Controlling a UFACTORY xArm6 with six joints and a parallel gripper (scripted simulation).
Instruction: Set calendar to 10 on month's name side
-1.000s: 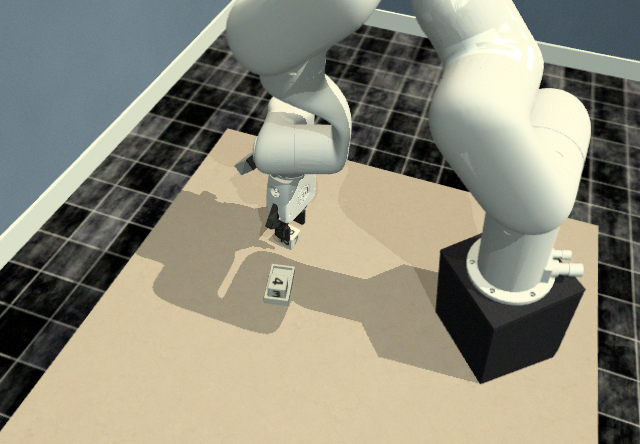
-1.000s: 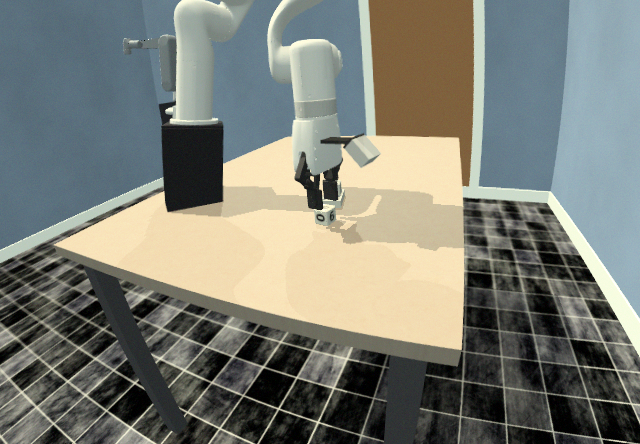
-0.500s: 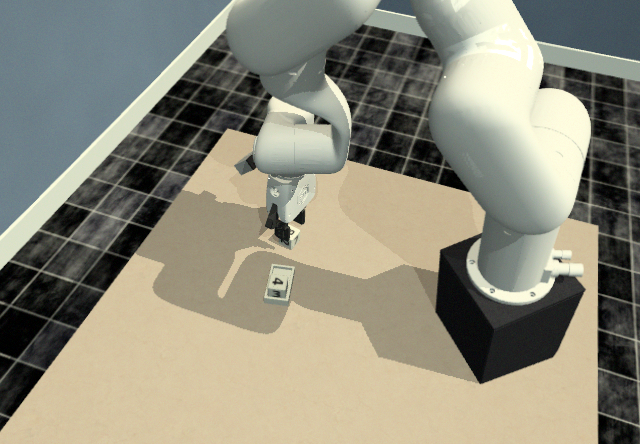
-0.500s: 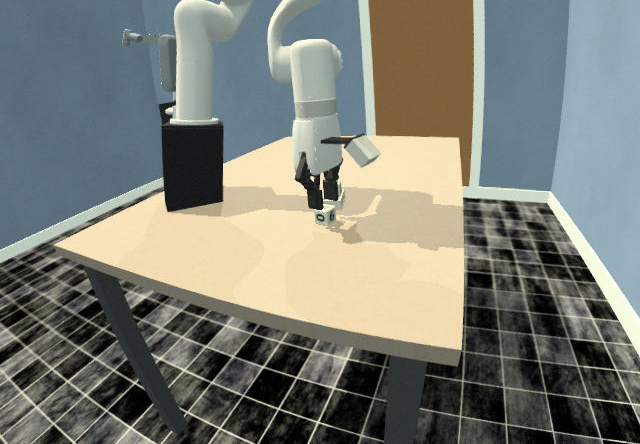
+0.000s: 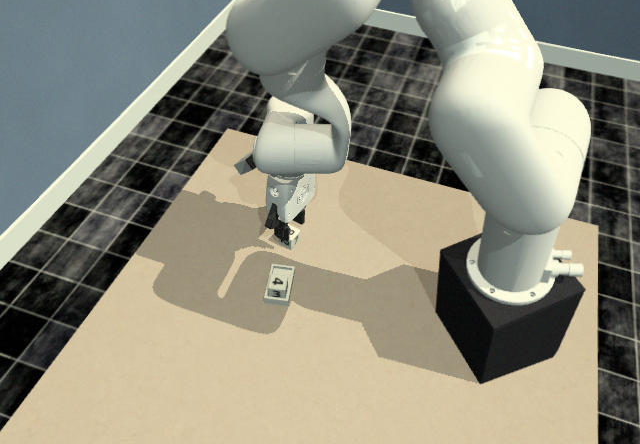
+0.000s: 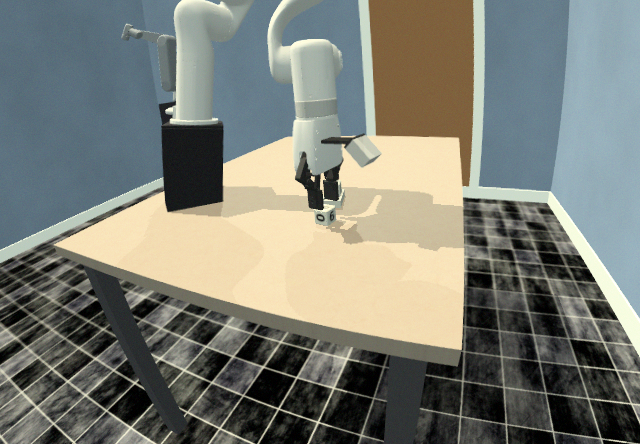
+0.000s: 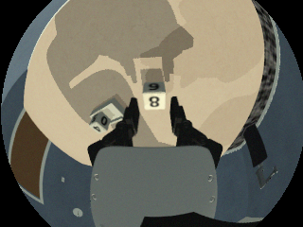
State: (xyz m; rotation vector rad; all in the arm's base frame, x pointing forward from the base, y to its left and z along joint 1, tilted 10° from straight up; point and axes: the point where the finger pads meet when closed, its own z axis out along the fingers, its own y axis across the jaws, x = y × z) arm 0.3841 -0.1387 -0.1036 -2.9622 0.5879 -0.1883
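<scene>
My hand is 40 mm above the white cube. The rest, counted from my hand: tray: 10 mm behind, 110 mm to the left, 50 mm below.
</scene>
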